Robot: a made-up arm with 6 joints. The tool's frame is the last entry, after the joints. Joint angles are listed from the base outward.
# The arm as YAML. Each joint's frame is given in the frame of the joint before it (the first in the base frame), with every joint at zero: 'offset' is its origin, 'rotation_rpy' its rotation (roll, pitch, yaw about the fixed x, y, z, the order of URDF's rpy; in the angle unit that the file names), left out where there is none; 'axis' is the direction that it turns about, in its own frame. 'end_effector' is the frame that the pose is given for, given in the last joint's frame.
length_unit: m
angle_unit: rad
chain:
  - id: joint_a
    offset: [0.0, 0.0, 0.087]
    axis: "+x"
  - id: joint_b
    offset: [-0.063, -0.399, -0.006]
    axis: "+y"
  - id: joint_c
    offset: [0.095, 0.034, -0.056]
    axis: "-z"
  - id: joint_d
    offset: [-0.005, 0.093, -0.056]
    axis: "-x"
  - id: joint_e
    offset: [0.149, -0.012, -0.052]
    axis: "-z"
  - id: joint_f
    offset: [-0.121, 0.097, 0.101]
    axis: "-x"
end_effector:
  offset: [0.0, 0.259, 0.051]
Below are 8 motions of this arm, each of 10 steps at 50 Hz.
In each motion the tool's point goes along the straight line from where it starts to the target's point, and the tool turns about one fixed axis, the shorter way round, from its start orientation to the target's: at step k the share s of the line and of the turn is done. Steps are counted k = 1, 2, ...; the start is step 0. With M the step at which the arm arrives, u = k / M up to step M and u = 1 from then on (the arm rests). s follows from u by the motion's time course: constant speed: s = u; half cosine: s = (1 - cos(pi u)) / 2; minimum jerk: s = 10 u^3 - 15 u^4 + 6 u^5.
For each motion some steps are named. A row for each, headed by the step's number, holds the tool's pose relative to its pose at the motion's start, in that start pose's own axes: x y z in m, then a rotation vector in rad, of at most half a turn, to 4 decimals.
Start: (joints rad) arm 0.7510 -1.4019 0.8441 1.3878 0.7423 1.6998
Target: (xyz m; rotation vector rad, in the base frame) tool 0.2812 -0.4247 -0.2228 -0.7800 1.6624 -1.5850
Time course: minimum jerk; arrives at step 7
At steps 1, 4, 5, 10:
1: -0.0003 -0.0002 0.0005 0.0023 -0.0004 0.0004
4: -0.0085 -0.0045 0.0144 0.0628 -0.0119 0.0106
5: -0.0116 -0.0061 0.0194 0.0849 -0.0161 0.0144
10: -0.0135 -0.0072 0.0227 0.0993 -0.0188 0.0168

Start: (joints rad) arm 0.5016 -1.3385 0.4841 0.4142 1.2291 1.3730
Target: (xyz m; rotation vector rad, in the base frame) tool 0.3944 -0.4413 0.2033 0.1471 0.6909 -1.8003
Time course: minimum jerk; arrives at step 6
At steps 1, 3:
1: -0.0008 0.0002 -0.0006 -0.0015 -0.0017 0.0014
3: -0.0108 0.0023 -0.0078 -0.0207 -0.0243 0.0197

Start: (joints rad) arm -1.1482 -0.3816 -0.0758 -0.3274 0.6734 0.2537
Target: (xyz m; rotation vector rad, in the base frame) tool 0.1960 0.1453 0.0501 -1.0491 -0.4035 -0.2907
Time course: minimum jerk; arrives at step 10
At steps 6, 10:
6: -0.0377 -0.0021 -0.0165 -0.0561 -0.0074 0.0774
10: -0.0552 -0.0030 -0.0241 -0.0822 -0.0108 0.1133

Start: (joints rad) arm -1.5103 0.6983 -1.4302 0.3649 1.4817 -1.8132
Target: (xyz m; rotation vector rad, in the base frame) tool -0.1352 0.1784 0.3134 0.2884 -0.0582 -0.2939
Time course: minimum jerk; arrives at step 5
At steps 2, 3, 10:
2: -0.0017 -0.0034 0.0037 0.0140 0.0056 0.0110
3: -0.0037 -0.0072 0.0079 0.0300 0.0120 0.0237
10: -0.0055 -0.0106 0.0116 0.0440 0.0176 0.0348

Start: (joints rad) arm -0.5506 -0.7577 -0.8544 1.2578 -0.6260 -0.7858
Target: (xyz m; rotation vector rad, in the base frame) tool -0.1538 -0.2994 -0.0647 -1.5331 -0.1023 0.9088
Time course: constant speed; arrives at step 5
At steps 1, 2, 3, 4, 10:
1: 0.0018 0.0007 0.0010 0.0053 0.0002 -0.0048
2: 0.0035 0.0015 0.0020 0.0107 0.0003 -0.0095
3: 0.0053 0.0022 0.0030 0.0160 0.0005 -0.0143
4: 0.0070 0.0029 0.0040 0.0213 0.0006 -0.0190
10: 0.0088 0.0036 0.0050 0.0267 0.0008 -0.0238

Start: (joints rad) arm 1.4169 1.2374 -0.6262 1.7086 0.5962 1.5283
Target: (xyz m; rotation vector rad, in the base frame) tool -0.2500 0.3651 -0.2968 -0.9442 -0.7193 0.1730
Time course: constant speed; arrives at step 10
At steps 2, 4, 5, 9, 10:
2: 0.0092 -0.0074 0.0157 0.0471 0.0107 -0.0054
4: 0.0185 -0.0148 0.0314 0.0942 0.0215 -0.0108
5: 0.0231 -0.0185 0.0393 0.1178 0.0269 -0.0135
9: 0.0416 -0.0332 0.0707 0.2120 0.0484 -0.0243
10: 0.0462 -0.0369 0.0786 0.2355 0.0537 -0.0270

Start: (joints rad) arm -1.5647 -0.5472 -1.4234 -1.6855 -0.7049 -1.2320
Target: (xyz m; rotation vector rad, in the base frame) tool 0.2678 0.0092 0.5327 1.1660 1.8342 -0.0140
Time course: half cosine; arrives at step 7
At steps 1, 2, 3, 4, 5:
1: -0.0013 -0.0005 0.0002 -0.0009 0.0002 0.0044
2: -0.0049 -0.0018 0.0008 -0.0035 0.0008 0.0168
3: -0.0102 -0.0037 0.0017 -0.0072 0.0017 0.0347
4: -0.0161 -0.0058 0.0027 -0.0113 0.0027 0.0546
5: -0.0213 -0.0078 0.0036 -0.0150 0.0036 0.0725

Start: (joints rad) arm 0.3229 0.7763 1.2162 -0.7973 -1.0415 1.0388
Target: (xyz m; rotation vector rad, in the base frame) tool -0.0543 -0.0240 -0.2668 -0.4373 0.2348 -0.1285
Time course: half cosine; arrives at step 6
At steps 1, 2, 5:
1: -0.0017 0.0008 -0.0002 0.0012 0.0008 0.0043
2: -0.0064 0.0030 -0.0008 0.0044 0.0029 0.0161
5: -0.0241 0.0113 -0.0029 0.0165 0.0109 0.0601

